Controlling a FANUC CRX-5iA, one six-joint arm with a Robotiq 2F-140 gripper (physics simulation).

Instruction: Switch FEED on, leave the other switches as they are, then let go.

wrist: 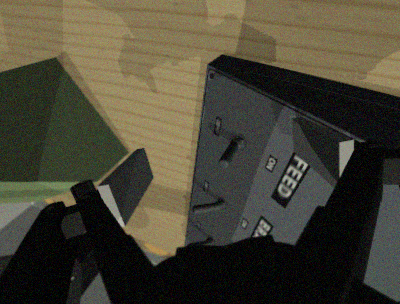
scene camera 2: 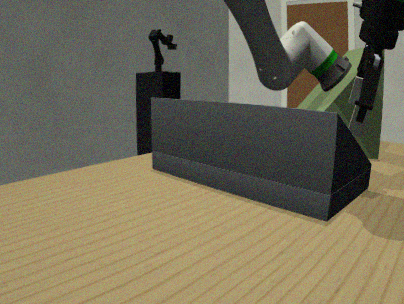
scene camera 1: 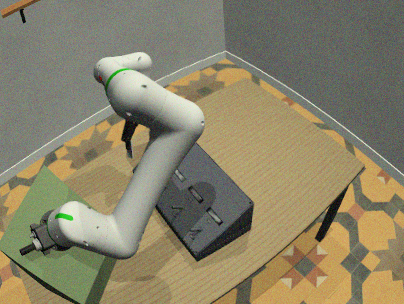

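Where they show: gripper, fingertip midpoint: [wrist: 218, 149] [scene camera 2: 354, 118] [scene camera 1: 142, 152]; arm's base at its link origin: [scene camera 2: 337, 77].
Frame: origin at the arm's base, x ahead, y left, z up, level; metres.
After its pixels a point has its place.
Note:
The dark grey switch box [scene camera 1: 227, 187] @(x 0.564, y -0.300, z -0.087 m) [scene camera 2: 240, 145] @(x 0.646, y -0.139, z -0.157 m) [wrist: 242, 110] @(x 0.519, y 0.083, z -0.172 m) stands on the table with its sloped face up. In the wrist view the FEED label [wrist: 291, 180] @(x 0.575, y 0.022, z -0.134 m) lies right of a small ON label [wrist: 270, 163] @(x 0.553, y 0.032, z -0.147 m). The FEED lever [wrist: 232, 152] @(x 0.513, y 0.049, z -0.138 m) stands between ON and the OFF label [wrist: 217, 125] @(x 0.481, y 0.056, z -0.187 m), and leans more to the ON side than the neighbouring lever [wrist: 209, 205] @(x 0.464, y -0.060, z -0.150 m). My gripper [scene camera 1: 129, 150] [scene camera 2: 360, 117] @(x 0.514, y 0.079, z -0.098 m) [wrist: 218, 149] @(x 0.514, y 0.079, z -0.098 m) is wide open and empty, its fingers spread on either side of the FEED lever, apart from it. The arm hides FEED in scene camera 1.
Two other levers [scene camera 1: 177, 211] @(x 0.422, y -0.177, z -0.179 m) [scene camera 1: 194, 232] @(x 0.380, y -0.297, z -0.142 m) show on the box's near part; their labels are partly cut off in the wrist view. A green wedge-shaped block [scene camera 1: 40, 200] @(x 0.021, y 0.086, z 0.081 m) [scene camera 2: 370, 120] @(x 0.137, y 0.129, z -0.135 m) [wrist: 75, 135] @(x 0.177, y 0.030, z -0.186 m) bears the arm's base. The wooden table [scene camera 1: 270, 135] @(x 1.041, y -0.209, z -0.263 m) [scene camera 2: 150, 240] @(x 0.894, y -0.182, z -0.263 m) lies under the box.

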